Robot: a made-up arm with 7 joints.
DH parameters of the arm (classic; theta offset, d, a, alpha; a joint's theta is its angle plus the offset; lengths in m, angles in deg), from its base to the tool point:
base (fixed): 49.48 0 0.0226 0
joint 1: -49.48 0.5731 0.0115 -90
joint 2: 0 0.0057 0.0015 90
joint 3: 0 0.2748 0.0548 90
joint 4: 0 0.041 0.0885 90
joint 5: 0 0.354 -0.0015 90
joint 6: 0 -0.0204 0.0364 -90
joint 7: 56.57 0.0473 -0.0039 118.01
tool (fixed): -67 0.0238 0 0
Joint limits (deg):
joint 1: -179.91..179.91
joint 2: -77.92..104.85
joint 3: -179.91..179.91
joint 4: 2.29..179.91
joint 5: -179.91..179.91
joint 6: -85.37..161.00
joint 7: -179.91..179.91
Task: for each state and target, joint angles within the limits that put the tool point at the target. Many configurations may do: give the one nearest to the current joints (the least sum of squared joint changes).
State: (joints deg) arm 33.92 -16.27 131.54 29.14 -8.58 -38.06 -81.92
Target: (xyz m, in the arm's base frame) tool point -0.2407 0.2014 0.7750
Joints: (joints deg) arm 16.86 32.92 144.40 35.86 -11.14 -47.83 -78.74
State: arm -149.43 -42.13 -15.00 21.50 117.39 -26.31 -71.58
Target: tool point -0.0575 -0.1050 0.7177
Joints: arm -119.21 -73.09 21.62 6.68 127.82 -36.53 -73.31
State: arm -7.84 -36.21 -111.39 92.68 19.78 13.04 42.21
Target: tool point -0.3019 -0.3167 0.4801
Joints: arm -5.61 -44.40 -117.23 54.60 23.60 15.71 43.00
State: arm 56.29 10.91 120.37 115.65 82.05 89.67 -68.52
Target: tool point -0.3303 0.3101 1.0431
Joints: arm 84.76 32.37 98.75 116.93 84.64 75.00 -59.00
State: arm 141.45 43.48 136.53 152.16 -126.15 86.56 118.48
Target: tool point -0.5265 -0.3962 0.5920
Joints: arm 179.91 88.09 96.71 108.62 -114.09 72.29 88.56
